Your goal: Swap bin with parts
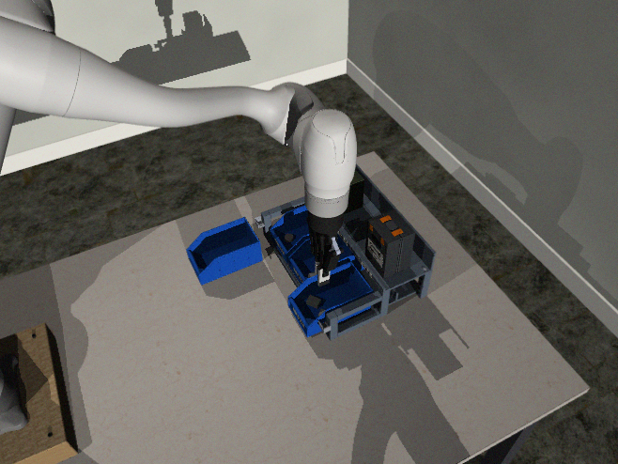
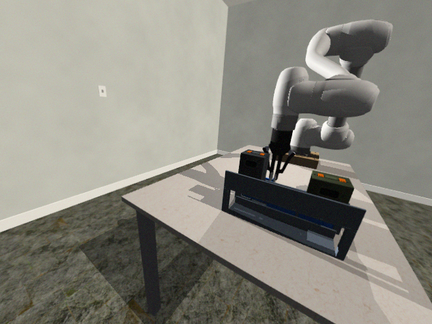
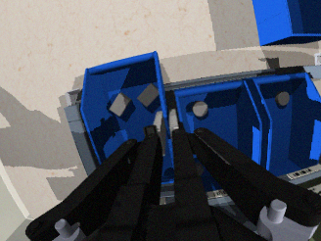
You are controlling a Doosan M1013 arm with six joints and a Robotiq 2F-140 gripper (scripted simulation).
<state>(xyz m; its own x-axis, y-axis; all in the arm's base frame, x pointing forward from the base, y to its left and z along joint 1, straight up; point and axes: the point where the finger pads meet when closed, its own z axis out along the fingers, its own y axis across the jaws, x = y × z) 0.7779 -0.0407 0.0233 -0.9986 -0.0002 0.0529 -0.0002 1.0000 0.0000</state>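
Now: the shelf's lower level 9 cm ahead of my hand, 8 cm below it and 7 cm to the left of it. The rest, counted from my hand: green box 18 cm to the left, 15 cm ahead, 6 cm above; then shelf back panel 22 cm ahead, 7 cm to the left, 4 cm above.
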